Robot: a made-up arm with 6 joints.
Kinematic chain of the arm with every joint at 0, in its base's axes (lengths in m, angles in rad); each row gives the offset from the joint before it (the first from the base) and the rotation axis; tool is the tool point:
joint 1: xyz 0 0 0.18 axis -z
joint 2: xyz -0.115 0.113 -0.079 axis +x
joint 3: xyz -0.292 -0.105 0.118 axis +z
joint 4: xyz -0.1 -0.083 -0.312 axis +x
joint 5: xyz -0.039 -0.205 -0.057 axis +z
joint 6: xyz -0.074 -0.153 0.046 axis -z
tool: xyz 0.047 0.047 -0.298
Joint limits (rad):
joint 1: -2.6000..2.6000
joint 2: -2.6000..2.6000
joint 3: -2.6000..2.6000
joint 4: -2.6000..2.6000
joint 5: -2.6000..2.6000
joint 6: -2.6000..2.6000
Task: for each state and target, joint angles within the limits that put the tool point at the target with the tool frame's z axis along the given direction. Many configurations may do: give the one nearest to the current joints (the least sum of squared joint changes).
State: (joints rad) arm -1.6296 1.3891 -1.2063 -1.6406 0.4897 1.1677
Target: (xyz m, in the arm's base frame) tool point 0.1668 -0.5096 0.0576 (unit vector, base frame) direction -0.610 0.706 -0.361
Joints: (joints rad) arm -1.5879 1.5719 -2.0383 -2.2108 0.8483 1.4538
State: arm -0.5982 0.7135 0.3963 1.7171 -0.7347 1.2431
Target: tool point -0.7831 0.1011 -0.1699 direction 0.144 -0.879 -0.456
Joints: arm -0.5077 0.3847 -0.3079 1.6791 -1.3835 1.2061
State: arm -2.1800 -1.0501 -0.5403 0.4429 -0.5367 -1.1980
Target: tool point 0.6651 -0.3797 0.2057 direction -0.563 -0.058 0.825
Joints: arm -2.1667 -1.7080 0.2939 1.1801 -1.1912 -0.9091
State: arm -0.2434 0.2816 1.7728 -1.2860 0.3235 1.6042
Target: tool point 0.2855 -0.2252 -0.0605 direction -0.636 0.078 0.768
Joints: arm -0.7566 -0.2942 1.0230 -0.4994 0.7834 1.5225
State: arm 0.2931 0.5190 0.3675 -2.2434 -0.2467 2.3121
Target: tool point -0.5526 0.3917 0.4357 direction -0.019 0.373 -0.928
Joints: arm 0.5486 -0.3379 0.3385 -2.4544 -0.3018 2.3815
